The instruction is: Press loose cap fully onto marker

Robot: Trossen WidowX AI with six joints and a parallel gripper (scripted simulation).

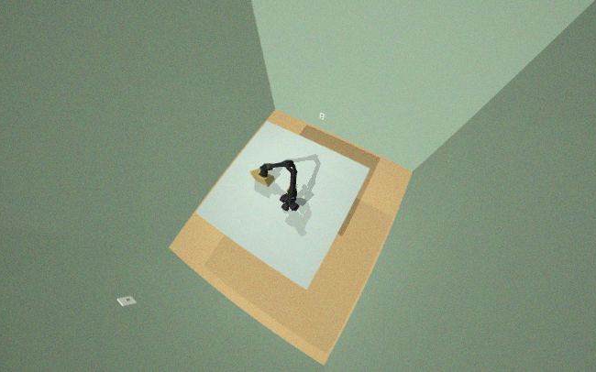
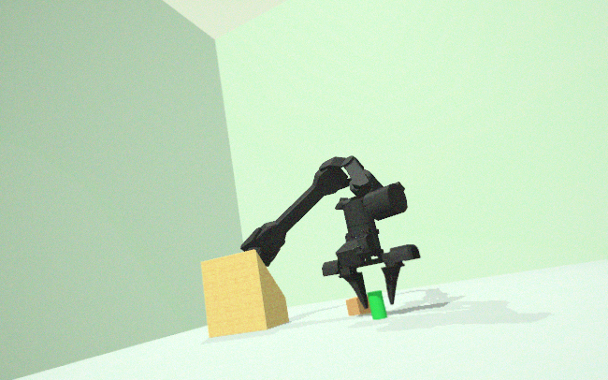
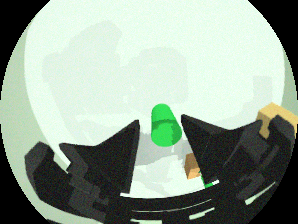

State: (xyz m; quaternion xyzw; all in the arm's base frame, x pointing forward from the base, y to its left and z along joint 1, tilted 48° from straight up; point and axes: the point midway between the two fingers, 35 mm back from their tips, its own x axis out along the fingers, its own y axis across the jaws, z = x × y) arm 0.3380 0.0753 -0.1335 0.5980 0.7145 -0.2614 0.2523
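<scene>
Now: the tan holder block 90 mm behind my gripper tip and 130 mm to the left of it. Also, from my gripper tip: green cap right at my gripper tip.
</scene>
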